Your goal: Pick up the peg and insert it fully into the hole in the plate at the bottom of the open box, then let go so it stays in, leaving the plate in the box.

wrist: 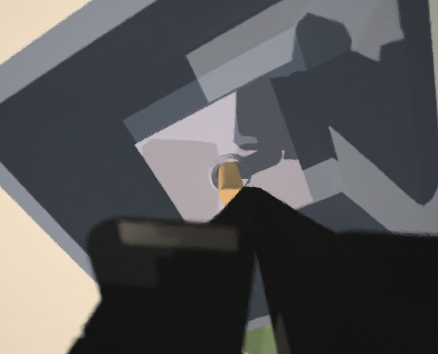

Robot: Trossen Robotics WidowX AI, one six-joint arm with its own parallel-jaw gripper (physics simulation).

Labels:
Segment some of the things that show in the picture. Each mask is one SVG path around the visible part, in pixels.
My gripper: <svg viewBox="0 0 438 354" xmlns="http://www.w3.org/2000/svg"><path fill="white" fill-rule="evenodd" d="M66 353L244 354L243 349L257 255L278 354L438 354L438 235L353 230L336 233L298 212L260 187L243 187L209 222L127 217L109 219L96 225L89 232L86 242L100 300L81 329L83 336L76 337Z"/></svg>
A peg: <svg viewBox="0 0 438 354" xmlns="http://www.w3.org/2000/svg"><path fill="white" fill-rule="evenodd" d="M234 162L225 162L218 167L219 198L224 205L227 205L243 188L238 165Z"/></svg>

